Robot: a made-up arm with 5 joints. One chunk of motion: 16 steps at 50 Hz.
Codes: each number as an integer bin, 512 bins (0 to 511) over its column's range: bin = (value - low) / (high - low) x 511, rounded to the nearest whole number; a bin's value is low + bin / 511 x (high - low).
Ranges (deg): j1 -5..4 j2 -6..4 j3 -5..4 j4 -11..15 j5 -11..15
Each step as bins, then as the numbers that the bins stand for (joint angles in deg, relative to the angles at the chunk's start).
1 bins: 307 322 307 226 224
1 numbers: 0.41 0.30 0.41 0.50 0.40
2 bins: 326 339 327 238 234
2 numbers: 0.74 0.63 0.76 1.11 0.91
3 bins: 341 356 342 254 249
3 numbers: 1.01 0.97 1.02 1.92 1.67
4 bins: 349 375 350 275 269
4 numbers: 1.15 1.34 1.16 2.99 2.69
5 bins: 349 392 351 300 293
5 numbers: 1.15 1.67 1.18 4.26 3.91
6 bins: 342 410 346 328 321
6 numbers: 1.02 2.02 1.09 5.69 5.33
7 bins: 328 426 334 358 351
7 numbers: 0.78 2.34 0.88 7.22 6.86
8 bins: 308 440 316 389 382
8 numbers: 0.42 2.61 0.57 8.79 8.44
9 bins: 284 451 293 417 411
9 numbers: 0.00 2.83 0.16 10.22 9.91
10 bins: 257 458 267 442 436
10 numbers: -0.47 2.96 -0.30 11.49 11.18
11 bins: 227 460 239 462 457
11 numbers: -1.00 3.00 -0.79 12.51 12.25
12 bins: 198 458 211 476 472
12 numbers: -1.51 2.96 -1.28 13.22 13.02
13 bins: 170 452 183 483 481
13 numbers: -2.01 2.85 -1.78 13.58 13.47
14 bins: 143 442 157 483 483
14 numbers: -2.48 2.65 -2.23 13.58 13.58
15 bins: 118 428 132 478 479
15 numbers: -2.92 2.38 -2.68 13.32 13.37
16 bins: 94 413 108 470 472
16 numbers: -3.34 2.08 -3.10 12.91 13.02
